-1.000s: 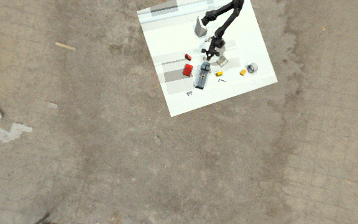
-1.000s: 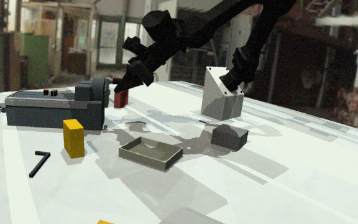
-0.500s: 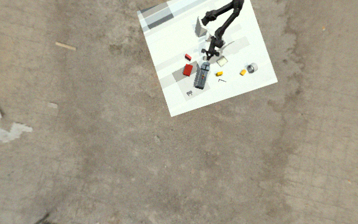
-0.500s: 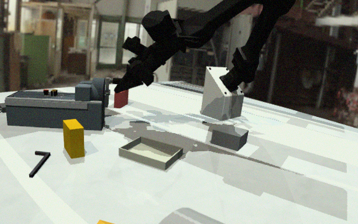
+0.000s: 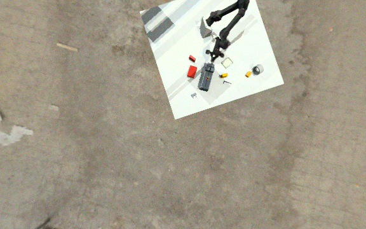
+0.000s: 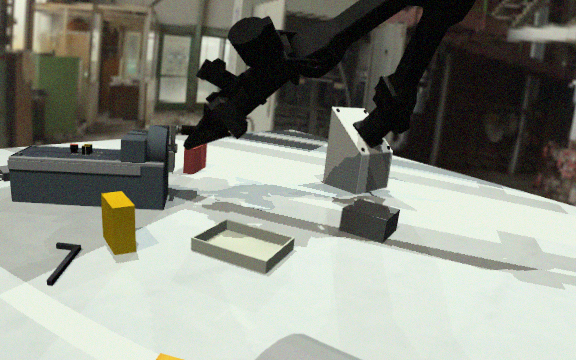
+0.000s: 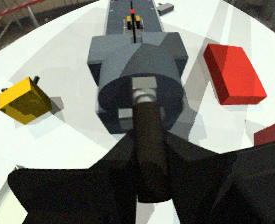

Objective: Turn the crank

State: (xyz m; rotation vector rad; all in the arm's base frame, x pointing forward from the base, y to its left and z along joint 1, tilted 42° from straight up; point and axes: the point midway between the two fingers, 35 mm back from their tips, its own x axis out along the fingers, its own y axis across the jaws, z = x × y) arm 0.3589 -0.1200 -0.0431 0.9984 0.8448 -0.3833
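My gripper tip is now 30 mm below the dark crank handle, 10 mm to the right of it and 10 mm past it. Also, from my gripper tip: red pointer (140 mm ahead, 120 mm to the right, 10 mm below); shallow grey tray (190 mm to the left, 90 mm below, 60 mm ahead); yellow block (170 mm ahead, 80 mm to the left, 60 mm below).
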